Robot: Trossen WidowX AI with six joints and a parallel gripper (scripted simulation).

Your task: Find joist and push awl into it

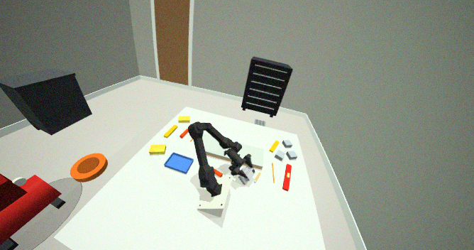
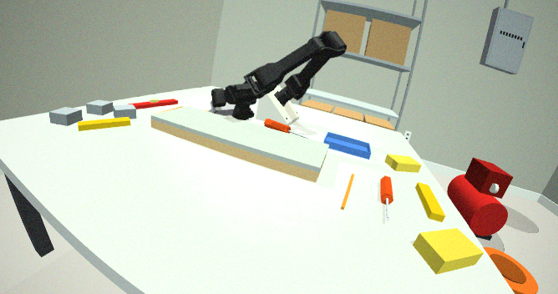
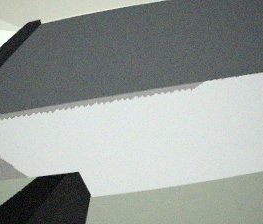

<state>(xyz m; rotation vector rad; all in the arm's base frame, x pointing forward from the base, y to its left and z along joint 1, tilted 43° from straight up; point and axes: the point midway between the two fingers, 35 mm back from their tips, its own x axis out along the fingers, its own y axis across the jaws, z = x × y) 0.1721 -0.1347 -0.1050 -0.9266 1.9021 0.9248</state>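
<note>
My gripper tip is now 1 cm short of the stud finder, 1 cm to the left of it and 1 cm above it. The rest, counted from my gripper tip: blue tray (3 cm ahead, 49 cm to the left, 5 cm below); awl (1 cm behind, 5 cm to the right, 5 cm below); red level (5 cm ahead, 30 cm to the right, 5 cm below).
</note>
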